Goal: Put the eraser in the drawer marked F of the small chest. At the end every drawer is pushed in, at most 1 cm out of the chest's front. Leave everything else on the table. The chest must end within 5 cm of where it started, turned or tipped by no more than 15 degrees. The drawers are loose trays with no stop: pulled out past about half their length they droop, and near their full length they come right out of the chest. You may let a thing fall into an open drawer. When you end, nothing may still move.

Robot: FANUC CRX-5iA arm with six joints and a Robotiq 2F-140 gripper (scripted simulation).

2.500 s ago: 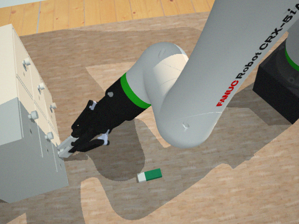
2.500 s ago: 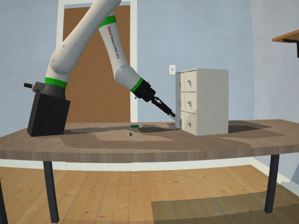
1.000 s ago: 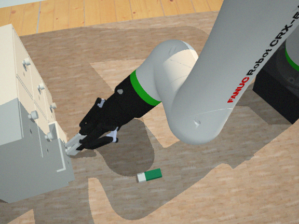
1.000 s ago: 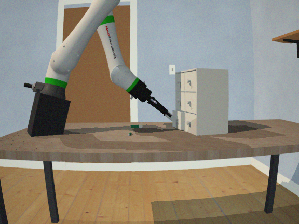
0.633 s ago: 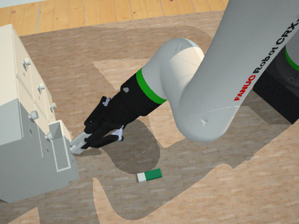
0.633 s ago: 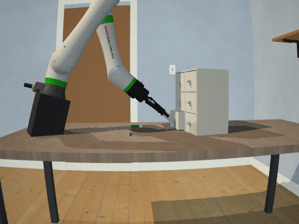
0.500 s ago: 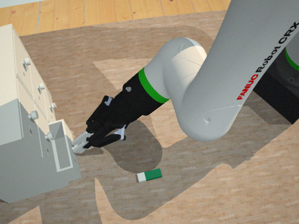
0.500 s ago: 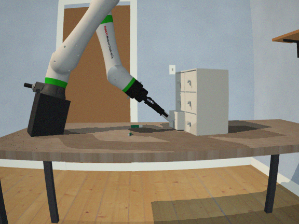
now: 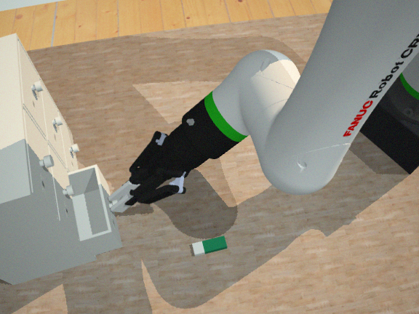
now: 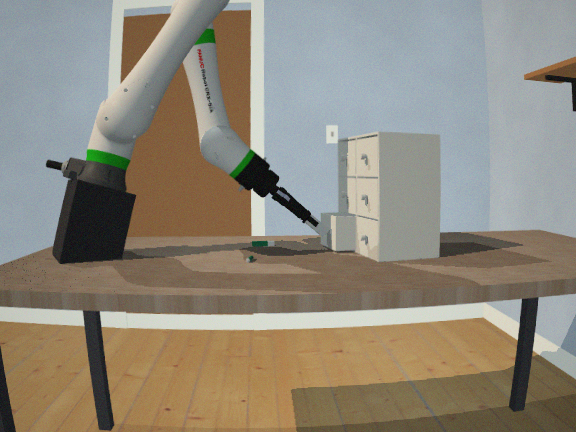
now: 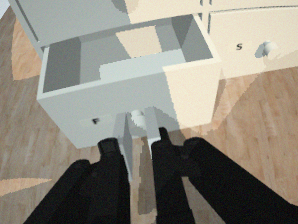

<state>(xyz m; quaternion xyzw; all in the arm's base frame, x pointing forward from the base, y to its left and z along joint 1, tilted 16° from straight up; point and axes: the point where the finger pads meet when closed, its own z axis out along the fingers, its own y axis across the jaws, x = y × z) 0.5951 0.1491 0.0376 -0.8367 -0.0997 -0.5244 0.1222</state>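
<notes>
Right now the eraser is 15 cm behind my hand, 8 cm to the left of it and 6 cm below it. From my hand the other things lie so: green battery (19 cm to the right, 16 cm behind, 7 cm below).
</notes>
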